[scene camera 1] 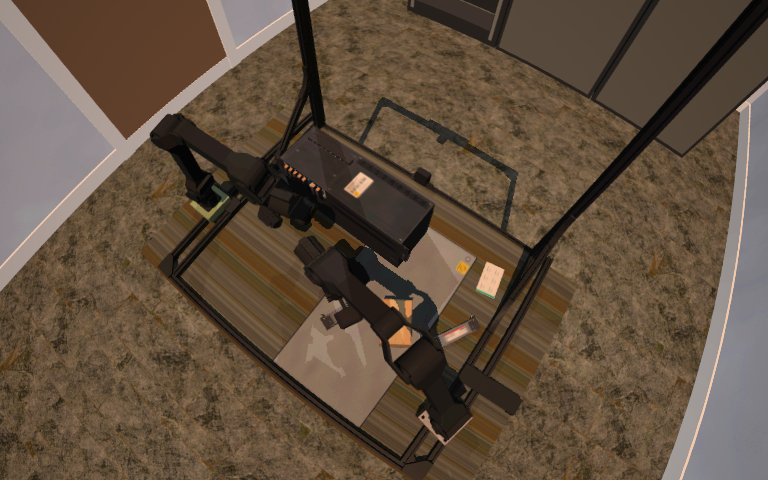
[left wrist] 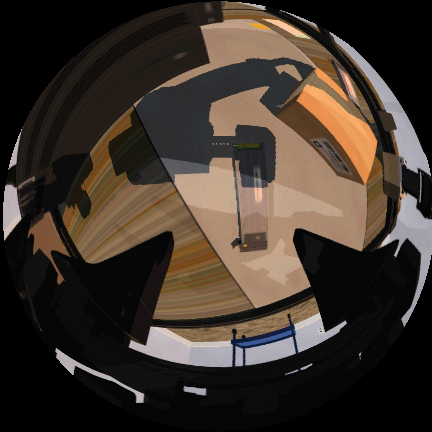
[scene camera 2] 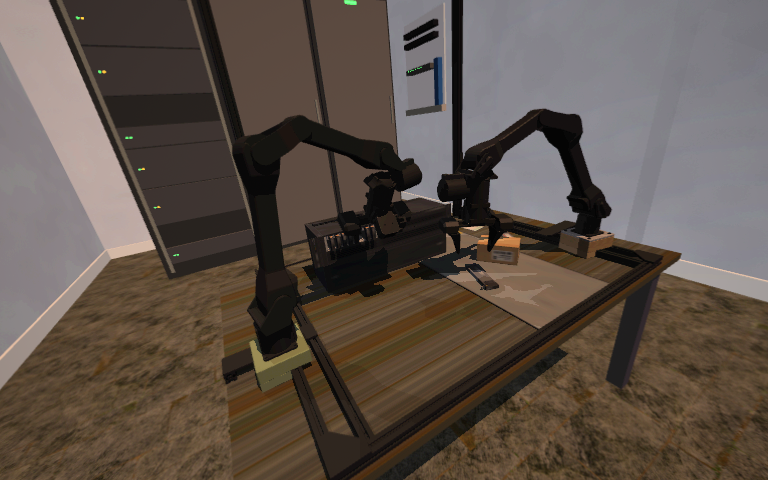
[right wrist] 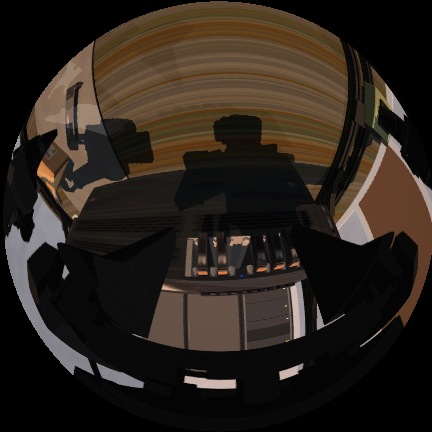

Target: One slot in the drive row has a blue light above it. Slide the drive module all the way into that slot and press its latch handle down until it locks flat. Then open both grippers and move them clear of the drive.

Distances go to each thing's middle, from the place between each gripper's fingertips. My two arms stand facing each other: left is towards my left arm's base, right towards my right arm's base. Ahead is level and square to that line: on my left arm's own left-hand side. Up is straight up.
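Scene:
My right hand is 60 mm short of the grey mat (scene camera 1: 344, 368) and 340 mm to the right of it, and it is 150 mm above the mat.
The grey mat is 70 mm behind my left hand and 90 mm to the left of it, and it sits 80 mm below that hand. Going by its middle, the grey mat is nearer to my left hand than to my right hand.

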